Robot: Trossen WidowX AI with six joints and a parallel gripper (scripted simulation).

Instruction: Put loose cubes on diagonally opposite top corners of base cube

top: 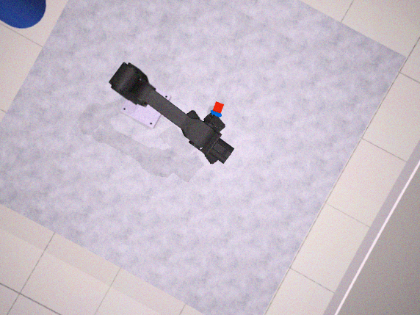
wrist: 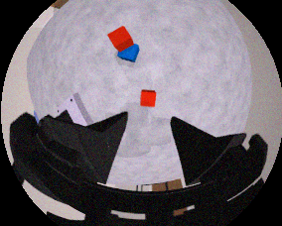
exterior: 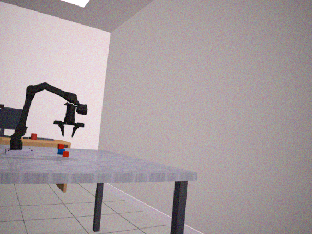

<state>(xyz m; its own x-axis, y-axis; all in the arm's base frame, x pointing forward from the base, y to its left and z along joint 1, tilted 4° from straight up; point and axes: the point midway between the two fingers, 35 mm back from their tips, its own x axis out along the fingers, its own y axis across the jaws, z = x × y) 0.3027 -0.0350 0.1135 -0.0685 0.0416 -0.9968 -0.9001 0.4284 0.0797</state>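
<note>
The red cube is 11 cm below my gripper tip. Also, from my gripper tip: blue base cube: 11 cm to the left, 10 cm below.
</note>
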